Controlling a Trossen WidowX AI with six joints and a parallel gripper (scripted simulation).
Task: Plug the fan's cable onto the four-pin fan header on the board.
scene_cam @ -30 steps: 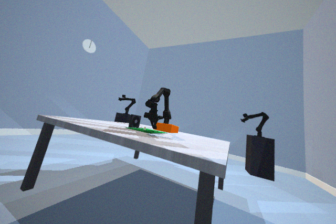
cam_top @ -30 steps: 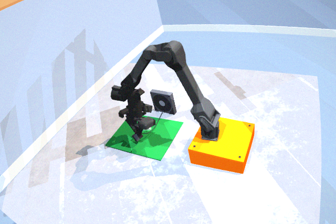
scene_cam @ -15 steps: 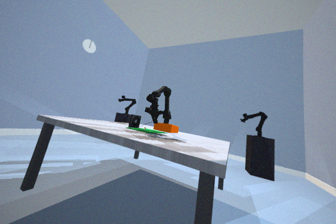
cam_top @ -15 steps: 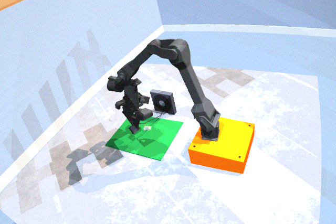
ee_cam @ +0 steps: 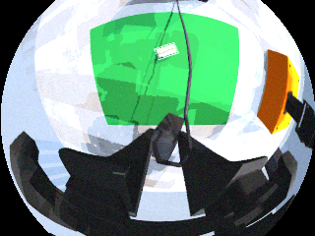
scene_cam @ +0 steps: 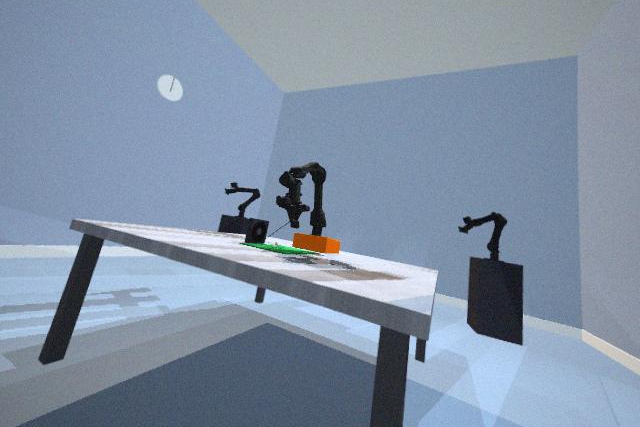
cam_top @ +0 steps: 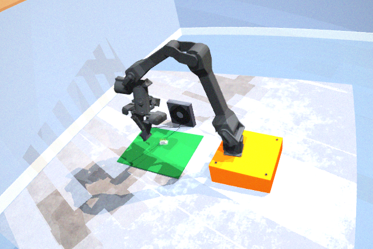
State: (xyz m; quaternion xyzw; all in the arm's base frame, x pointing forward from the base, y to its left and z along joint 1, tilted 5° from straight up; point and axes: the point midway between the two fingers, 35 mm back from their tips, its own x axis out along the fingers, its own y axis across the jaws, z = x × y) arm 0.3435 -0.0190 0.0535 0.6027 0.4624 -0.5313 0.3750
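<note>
Right now my gripper tip is 10 mm past the green board, 40 mm to the left of it and 140 mm above it. The rest, counted from my gripper tip: black plug (10 mm to the left); then dark square fan (60 mm behind, 210 mm to the right, 70 mm below).
</note>
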